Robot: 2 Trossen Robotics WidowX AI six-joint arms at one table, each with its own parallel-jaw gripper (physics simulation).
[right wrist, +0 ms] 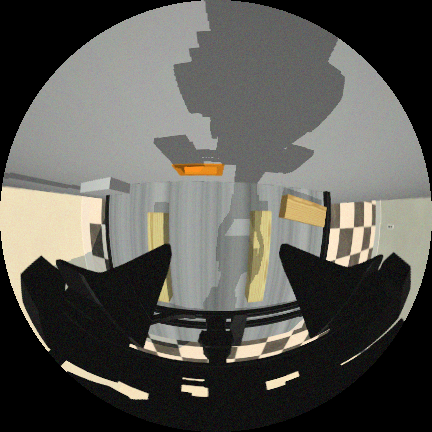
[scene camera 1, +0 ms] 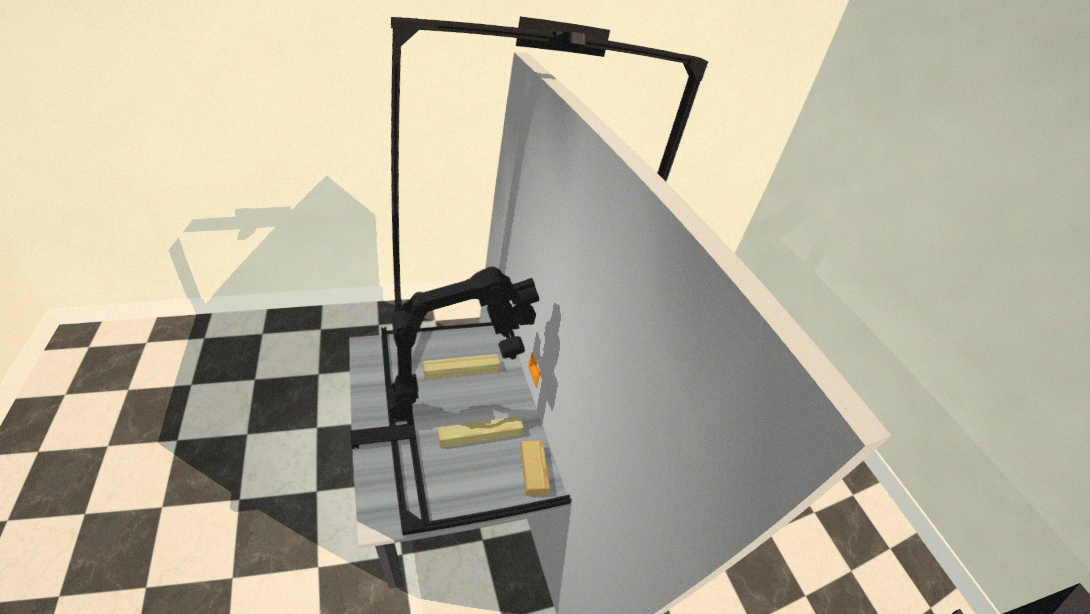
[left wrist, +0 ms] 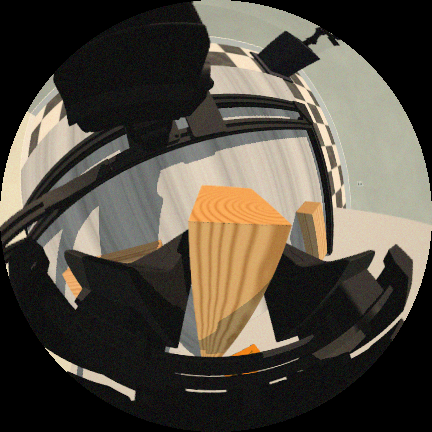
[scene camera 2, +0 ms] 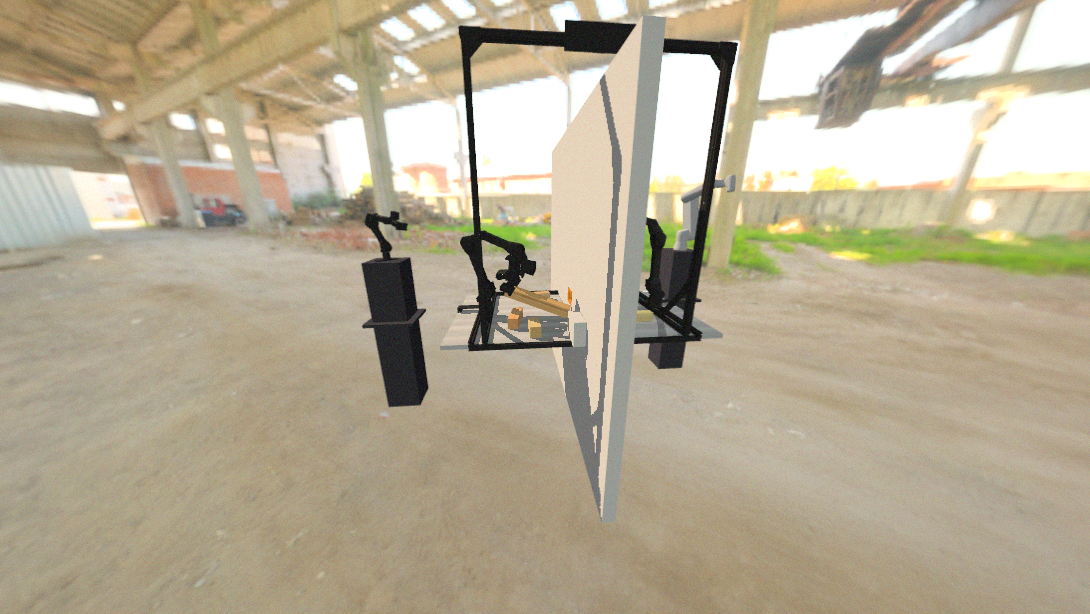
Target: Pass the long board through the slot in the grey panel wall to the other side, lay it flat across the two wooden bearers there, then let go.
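Places are measured from the left arm's base along level axes (x ahead, y left, z up), in millimetres.
Where they show: left gripper, between the fingertips: (left wrist: 224,232) (scene camera 2: 511,294); right gripper, between the fingertips: (right wrist: 227,250); left arm's base, origin of its link: (left wrist: 150,127); right arm's base, origin of its link: (right wrist: 215,321) (scene camera 1: 400,412) (scene camera 2: 654,305).
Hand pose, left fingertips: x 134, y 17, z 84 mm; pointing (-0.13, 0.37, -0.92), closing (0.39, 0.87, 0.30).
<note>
Things, the pixels of their top centre, and the offset from my left fingertips. "pt": a spot on its surface instead.
- orange-rimmed slot, a spot on its surface: (right wrist: 197,170) (scene camera 1: 534,373) pt dx +344, dy -66, dz -25 mm
- wooden block, centre of its top: (scene camera 1: 535,464) (right wrist: 308,211) dx +422, dy +236, dz -66 mm
My left gripper (scene camera 2: 506,289) (left wrist: 224,232) is shut on the near end of the long board (scene camera 2: 540,302) (left wrist: 230,250). The board slopes down toward the grey panel wall (scene camera 1: 648,305) (scene camera 2: 583,175) (right wrist: 100,100); its far end is hard to make out. The orange-rimmed slot (scene camera 1: 534,370) (scene camera 2: 569,295) (right wrist: 197,170) shows near that end in scene camera 2. No board shows beyond the wall. There, two pale bearers (scene camera 1: 461,366) (scene camera 1: 480,433) (right wrist: 158,227) (right wrist: 260,225) lie apart on the table. My right gripper (scene camera 1: 511,347) (right wrist: 227,250) is open and empty, above the table near the wall.
A wooden block (scene camera 1: 535,468) (right wrist: 303,211) lies by the wall on the bearer side. On the board side, two blocks (scene camera 2: 515,318) (scene camera 2: 534,328) stand below the board. A pale block (scene camera 2: 579,333) (right wrist: 105,186) is at the wall's base. A black frame (scene camera 2: 469,129) spans the table.
</note>
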